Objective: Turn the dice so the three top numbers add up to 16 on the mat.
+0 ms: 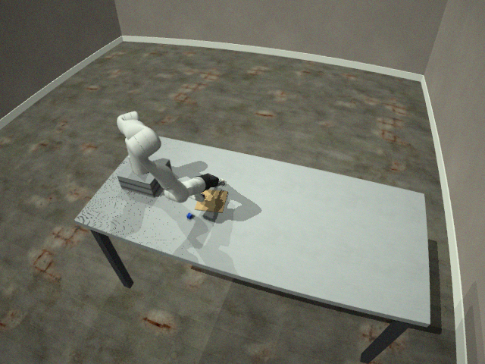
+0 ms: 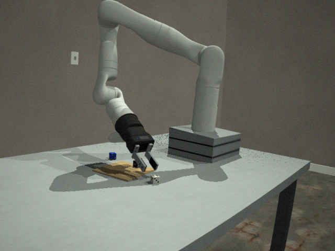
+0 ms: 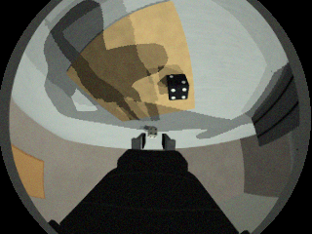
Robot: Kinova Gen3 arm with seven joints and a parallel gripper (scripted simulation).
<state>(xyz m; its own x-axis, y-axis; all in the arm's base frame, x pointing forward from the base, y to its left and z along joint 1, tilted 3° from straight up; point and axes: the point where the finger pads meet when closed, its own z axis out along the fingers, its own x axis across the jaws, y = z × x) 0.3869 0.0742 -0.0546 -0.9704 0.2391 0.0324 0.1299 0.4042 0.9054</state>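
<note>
My gripper is now 4 cm to the right of the white die, 3 cm above it and 1 cm short of it. The rest, counted from my hand: tan mat 9 cm to the right, 4 cm below, 1 cm ahead; then blue die 22 cm to the right, 6 cm behind, 3 cm below; then black die 9 cm to the right, 5 cm behind, 3 cm below.
</note>
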